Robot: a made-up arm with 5 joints.
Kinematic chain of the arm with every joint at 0, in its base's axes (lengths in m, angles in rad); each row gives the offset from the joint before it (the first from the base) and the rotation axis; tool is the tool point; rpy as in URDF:
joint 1: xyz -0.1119 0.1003 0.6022 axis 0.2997 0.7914 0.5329
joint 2: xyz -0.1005 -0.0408 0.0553 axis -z
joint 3: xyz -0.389 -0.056 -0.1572 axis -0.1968 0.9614 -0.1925
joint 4: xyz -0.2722 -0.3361 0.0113 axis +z
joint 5: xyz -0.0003 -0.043 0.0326 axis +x
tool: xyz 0.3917 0.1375 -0.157 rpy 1.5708 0 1.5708
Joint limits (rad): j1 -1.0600..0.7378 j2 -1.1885..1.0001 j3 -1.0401..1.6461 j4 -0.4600..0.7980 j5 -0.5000..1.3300
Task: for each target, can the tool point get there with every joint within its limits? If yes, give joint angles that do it. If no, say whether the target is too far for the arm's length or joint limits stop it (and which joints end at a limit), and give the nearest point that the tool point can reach.
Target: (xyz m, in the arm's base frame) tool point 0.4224 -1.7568 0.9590
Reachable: no: too far | nearest point 0.0416 -0.6689 0.6619 | short by 1.190 m
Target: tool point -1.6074 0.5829 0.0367
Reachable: no: too far | nearest point -0.9050 0.3277 0.2888 | short by 0.789 m
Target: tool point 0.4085 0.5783 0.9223
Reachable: no: joint limits stop it (at a limit: joint 1, joint 2, joint 4) | nearest point -0.0784 0.4064 0.3884 | short by 0.743 m
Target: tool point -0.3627 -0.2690 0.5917
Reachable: yes | joints -0.4931 -0.7994 -0.8373 -0.0278 0.8950
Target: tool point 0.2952 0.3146 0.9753
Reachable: no: joint limits stop it (at a limit: joint 1, joint 2, joint 4, joint 5) | nearest point -0.3485 0.2019 0.8224 | short by 0.671 m
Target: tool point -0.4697 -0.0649 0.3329
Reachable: yes | joints -0.2606 -0.2731 -0.6621 0.6333 -0.0884
